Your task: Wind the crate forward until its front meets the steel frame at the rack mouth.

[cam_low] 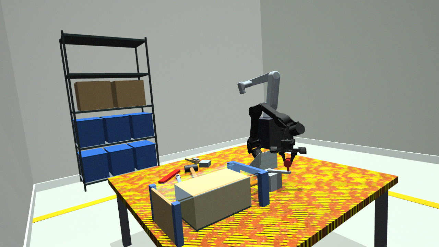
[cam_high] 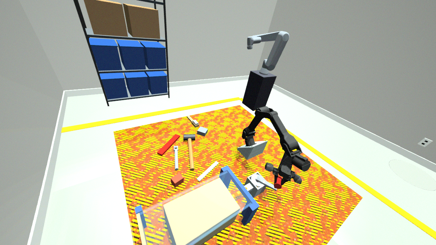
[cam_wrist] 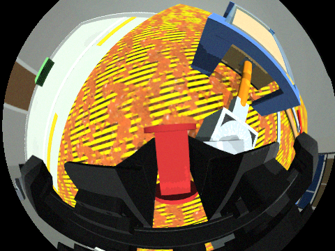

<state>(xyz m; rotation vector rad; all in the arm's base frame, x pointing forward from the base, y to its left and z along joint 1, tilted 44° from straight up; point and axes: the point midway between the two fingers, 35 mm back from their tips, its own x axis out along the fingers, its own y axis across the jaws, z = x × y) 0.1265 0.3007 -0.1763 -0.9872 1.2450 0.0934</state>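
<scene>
Right now my gripper tip is 40 mm to the left of the winch handle, 30 mm above it and 10 mm short of it. The rest, counted from my gripper tip: red grip: 10 mm to the right, 10 mm behind; blue steel frame: 200 mm ahead, 90 mm to the right, 30 mm below; grey winch: 100 mm to the right, 100 mm below, 20 mm ahead.
</scene>
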